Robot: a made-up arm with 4 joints.
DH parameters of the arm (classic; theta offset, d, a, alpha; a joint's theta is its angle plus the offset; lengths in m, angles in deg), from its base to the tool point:
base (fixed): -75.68 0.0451 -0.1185 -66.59
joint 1: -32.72 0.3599 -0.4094 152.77
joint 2: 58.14 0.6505 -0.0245 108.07
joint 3: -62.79 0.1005 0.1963 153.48
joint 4: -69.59 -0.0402 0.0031 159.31
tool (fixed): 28.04 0.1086 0 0
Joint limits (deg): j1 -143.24..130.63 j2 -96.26..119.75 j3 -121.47..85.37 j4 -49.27..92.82
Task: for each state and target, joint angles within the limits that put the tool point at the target. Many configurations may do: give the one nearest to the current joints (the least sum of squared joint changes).
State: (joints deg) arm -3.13 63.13 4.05 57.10
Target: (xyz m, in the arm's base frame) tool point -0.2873 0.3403 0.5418
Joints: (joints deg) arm 45.57 72.84 15.31 61.71
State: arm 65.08 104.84 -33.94 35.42
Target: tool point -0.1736 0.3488 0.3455
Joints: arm 39.86 77.88 -50.28 14.76
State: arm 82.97 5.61 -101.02 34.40
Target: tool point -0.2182 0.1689 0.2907
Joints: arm 91.10 14.20 -74.12 38.01
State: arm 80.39 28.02 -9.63 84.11
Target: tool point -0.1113 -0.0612 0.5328
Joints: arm 96.92 73.86 -13.11 92.82
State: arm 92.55 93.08 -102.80 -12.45
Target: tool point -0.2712 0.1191 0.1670
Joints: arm 74.17 43.88 -119.11 -10.83
